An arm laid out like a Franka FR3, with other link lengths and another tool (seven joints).
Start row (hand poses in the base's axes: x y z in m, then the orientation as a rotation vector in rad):
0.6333 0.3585 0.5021 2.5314 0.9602 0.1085
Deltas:
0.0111 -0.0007 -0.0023 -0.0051 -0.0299 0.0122
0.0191 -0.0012 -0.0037 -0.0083 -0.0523 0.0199
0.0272 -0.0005 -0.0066 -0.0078 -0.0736 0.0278
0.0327 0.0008 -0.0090 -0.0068 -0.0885 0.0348
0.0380 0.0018 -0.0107 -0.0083 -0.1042 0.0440
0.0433 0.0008 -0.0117 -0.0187 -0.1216 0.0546
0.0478 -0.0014 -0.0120 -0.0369 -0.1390 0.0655
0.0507 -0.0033 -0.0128 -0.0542 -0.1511 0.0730
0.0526 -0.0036 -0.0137 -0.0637 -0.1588 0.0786
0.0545 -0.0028 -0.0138 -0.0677 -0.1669 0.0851
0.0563 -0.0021 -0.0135 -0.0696 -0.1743 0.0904
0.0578 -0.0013 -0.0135 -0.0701 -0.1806 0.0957
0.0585 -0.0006 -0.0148 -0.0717 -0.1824 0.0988
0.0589 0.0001 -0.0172 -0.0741 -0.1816 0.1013
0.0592 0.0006 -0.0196 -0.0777 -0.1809 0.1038
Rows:
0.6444 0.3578 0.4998 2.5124 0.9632 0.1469
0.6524 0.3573 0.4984 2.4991 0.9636 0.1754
0.6605 0.3580 0.4955 2.4892 0.9652 0.2044
0.6660 0.3593 0.4931 2.4820 0.9682 0.2253
0.6713 0.3603 0.4914 2.4711 0.9732 0.2465
0.6766 0.3593 0.4904 2.4510 0.9775 0.2654
0.6811 0.3571 0.4901 2.4238 0.9806 0.2799
0.6840 0.3552 0.4893 2.4007 0.9817 0.2874
0.6859 0.3549 0.4884 2.3870 0.9836 0.2932
0.6878 0.3557 0.4883 2.3775 0.9874 0.3026
0.6896 0.3564 0.4886 2.3706 0.9905 0.3119
0.6911 0.3572 0.4886 2.3654 0.9942 0.3207
0.6918 0.3579 0.4873 2.3618 0.9970 0.3228
0.6922 0.3586 0.4849 2.3588 0.9999 0.3213
0.6925 0.3591 0.4825 2.3546 1.0025 0.3192

